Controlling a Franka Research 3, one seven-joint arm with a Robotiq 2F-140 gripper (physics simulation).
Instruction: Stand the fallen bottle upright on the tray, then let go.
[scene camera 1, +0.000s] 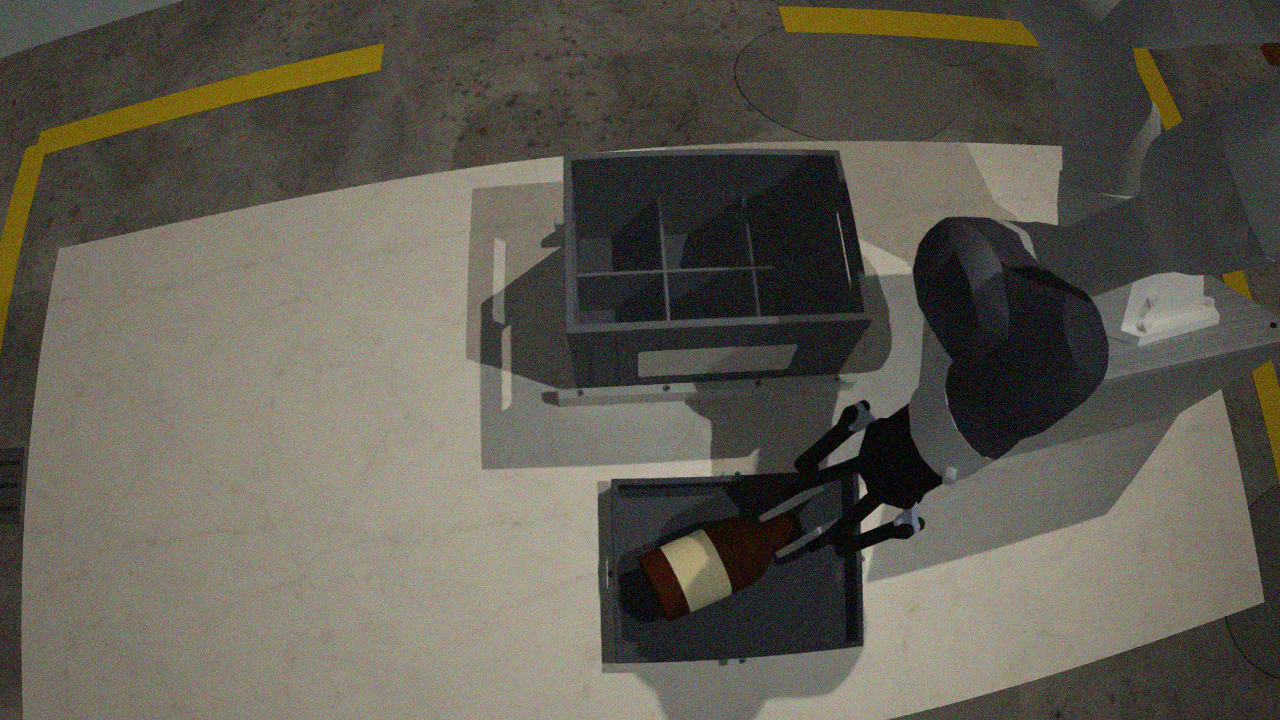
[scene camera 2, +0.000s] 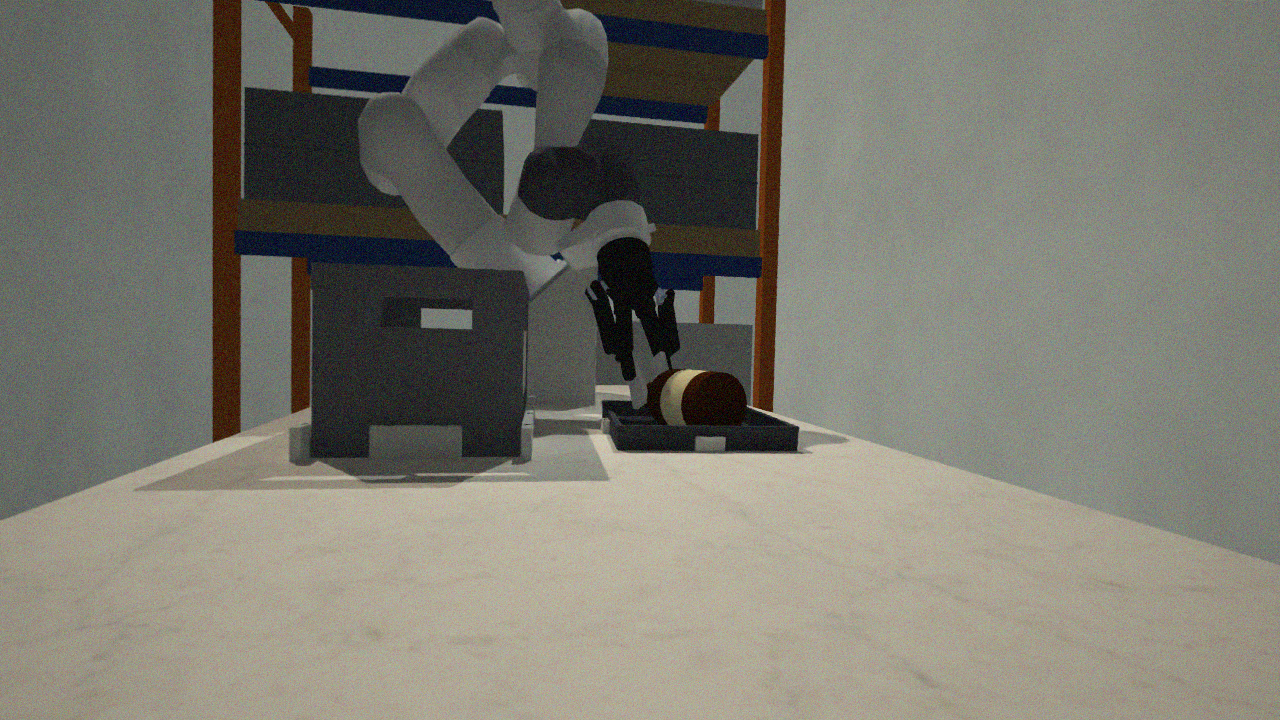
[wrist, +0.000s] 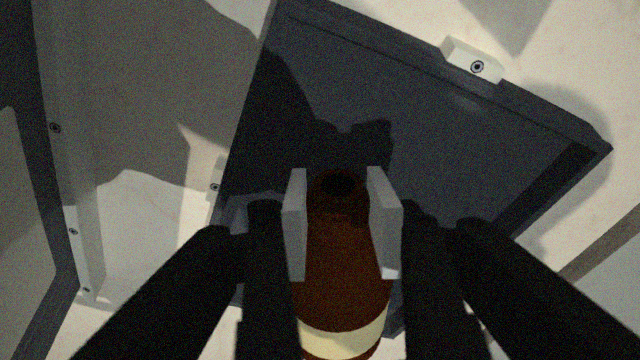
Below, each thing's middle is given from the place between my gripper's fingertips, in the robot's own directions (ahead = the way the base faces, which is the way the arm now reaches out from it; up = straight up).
Labels:
I see my gripper 6 cm short of the brown bottle (scene camera 1: 698, 569), 2 cm to the right of it and 1 cm below it.

